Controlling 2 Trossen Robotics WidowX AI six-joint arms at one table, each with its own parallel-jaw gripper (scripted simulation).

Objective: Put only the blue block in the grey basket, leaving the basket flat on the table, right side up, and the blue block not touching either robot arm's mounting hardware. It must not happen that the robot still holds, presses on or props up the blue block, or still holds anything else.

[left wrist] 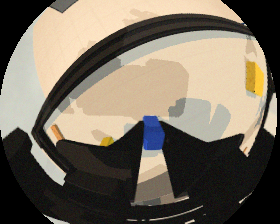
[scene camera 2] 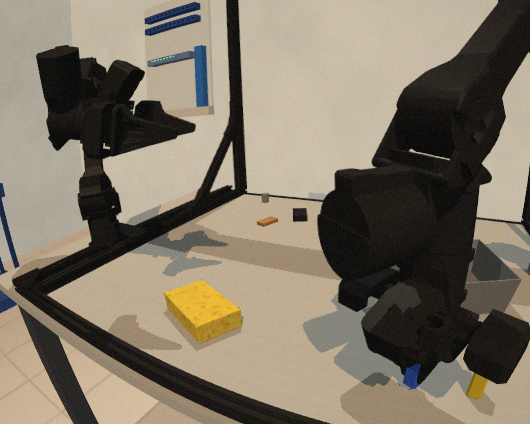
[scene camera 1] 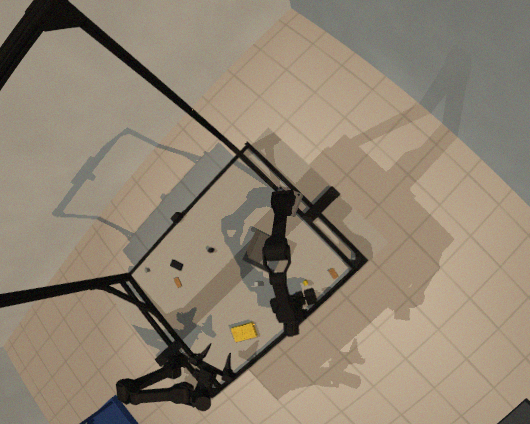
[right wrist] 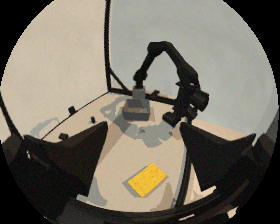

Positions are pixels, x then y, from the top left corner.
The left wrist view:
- left gripper: 150,124
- grey basket: 156,191
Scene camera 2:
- left gripper: 413,377
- right gripper: 186,130
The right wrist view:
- right gripper: 145,125
